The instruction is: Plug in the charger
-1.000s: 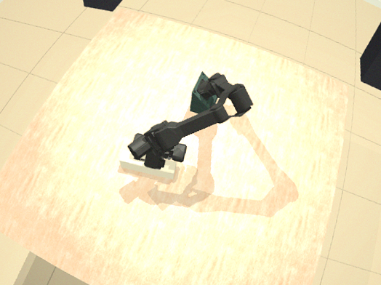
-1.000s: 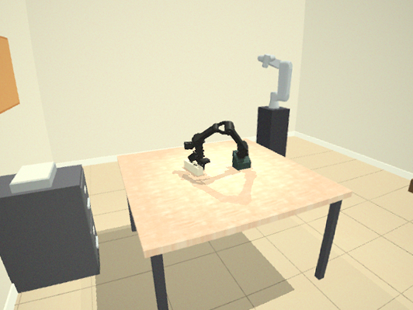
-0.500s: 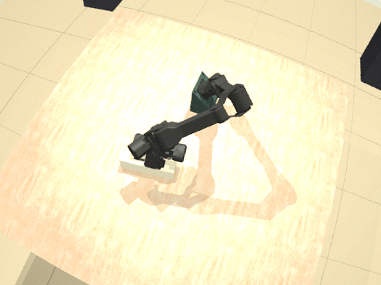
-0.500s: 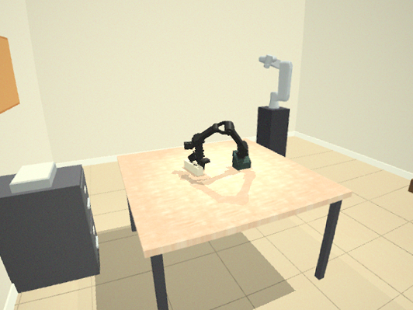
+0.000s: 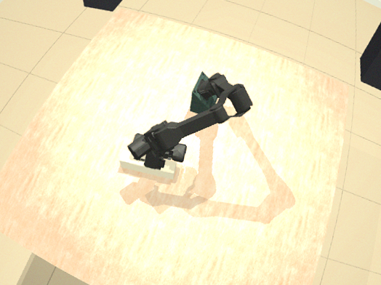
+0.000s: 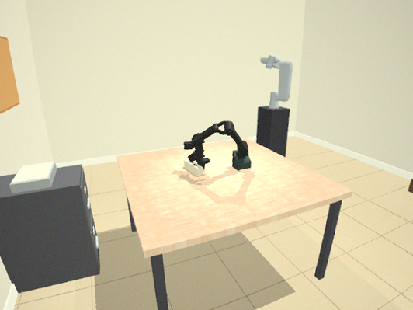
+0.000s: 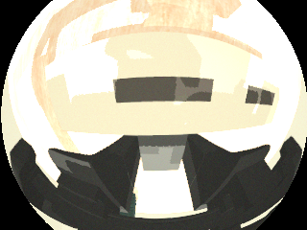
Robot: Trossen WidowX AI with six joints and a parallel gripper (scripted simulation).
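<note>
The dark grey charger lies 20 mm ahead of my gripper tip and 10 mm above it.
</note>
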